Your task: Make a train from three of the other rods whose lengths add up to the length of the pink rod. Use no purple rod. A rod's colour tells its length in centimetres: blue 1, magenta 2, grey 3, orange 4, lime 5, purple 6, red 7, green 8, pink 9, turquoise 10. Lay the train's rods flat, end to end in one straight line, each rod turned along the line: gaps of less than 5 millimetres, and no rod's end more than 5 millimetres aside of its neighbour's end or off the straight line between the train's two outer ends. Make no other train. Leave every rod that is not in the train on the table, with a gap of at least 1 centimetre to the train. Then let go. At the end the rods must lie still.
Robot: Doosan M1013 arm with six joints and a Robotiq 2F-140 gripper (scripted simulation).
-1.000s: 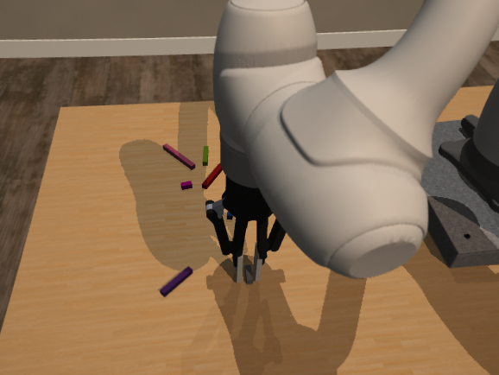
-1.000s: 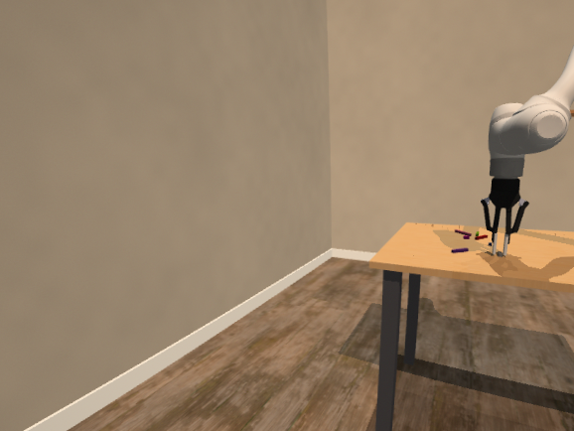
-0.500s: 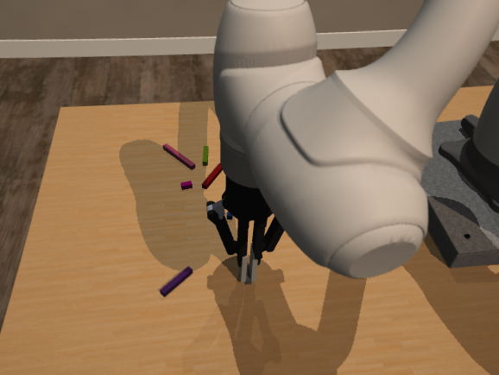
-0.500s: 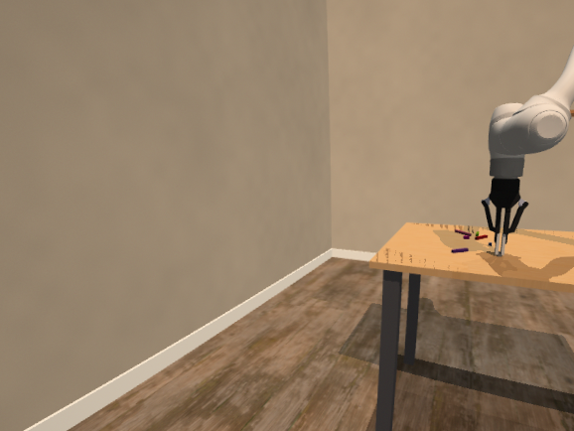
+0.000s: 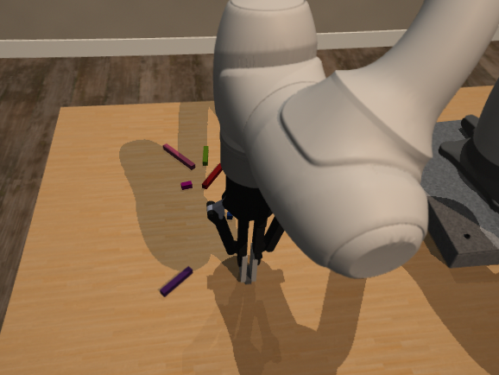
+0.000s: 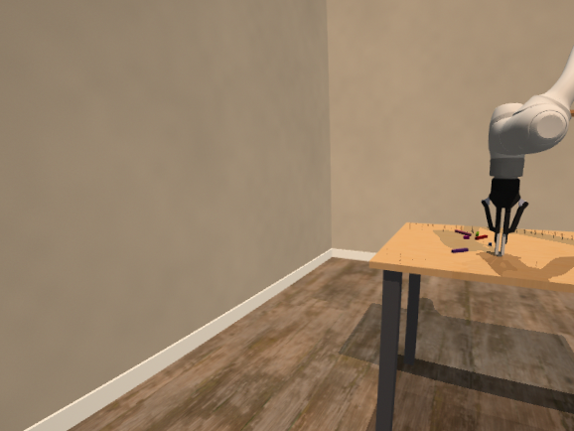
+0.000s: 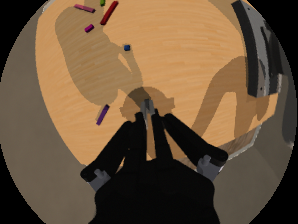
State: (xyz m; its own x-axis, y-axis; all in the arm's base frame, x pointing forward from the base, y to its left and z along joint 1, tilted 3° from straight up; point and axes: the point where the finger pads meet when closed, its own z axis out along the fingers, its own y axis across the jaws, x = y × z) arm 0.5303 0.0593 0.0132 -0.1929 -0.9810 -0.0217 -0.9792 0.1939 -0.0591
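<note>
My gripper is now 30 mm above the grey rod. From my hand the other things lie so: magenta rod: 230 mm to the right, 50 mm ahead, 30 mm below; purple rod: 110 mm ahead, 30 mm below, 20 mm to the right; blue rod: 130 mm to the right, 30 mm below, 10 mm behind.
</note>
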